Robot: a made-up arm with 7 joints. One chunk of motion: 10 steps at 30 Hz.
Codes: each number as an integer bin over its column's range. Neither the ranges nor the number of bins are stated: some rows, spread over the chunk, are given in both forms.
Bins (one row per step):
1: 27 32 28 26 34 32 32
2: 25 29 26 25 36 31 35
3: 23 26 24 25 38 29 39
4: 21 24 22 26 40 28 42
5: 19 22 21 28 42 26 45
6: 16 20 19 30 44 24 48
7: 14 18 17 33 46 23 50
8: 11 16 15 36 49 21 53
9: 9 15 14 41 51 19 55
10: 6 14 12 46 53 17 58
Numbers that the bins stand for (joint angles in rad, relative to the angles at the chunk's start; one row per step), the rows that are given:
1: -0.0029 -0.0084 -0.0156 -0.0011 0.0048 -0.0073 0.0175
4: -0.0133 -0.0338 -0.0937 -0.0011 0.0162 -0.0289 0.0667
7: -0.0256 -0.0529 -0.1587 0.0067 0.0276 -0.0559 0.1060
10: -0.0395 -0.0656 -0.2238 0.0211 0.0410 -0.0883 0.1454
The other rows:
2: -0.0063 -0.0179 -0.0416 -0.0022 0.0086 -0.0127 0.0322
3: -0.0098 -0.0275 -0.0676 -0.0022 0.0124 -0.0235 0.0519
5: -0.0168 -0.0402 -0.1067 0.0011 0.0200 -0.0397 0.0814
6: -0.0221 -0.0465 -0.1327 0.0033 0.0238 -0.0505 0.0962
8: -0.0308 -0.0592 -0.1848 0.0100 0.0333 -0.0667 0.1208
9: -0.0343 -0.0624 -0.1978 0.0156 0.0371 -0.0775 0.1306

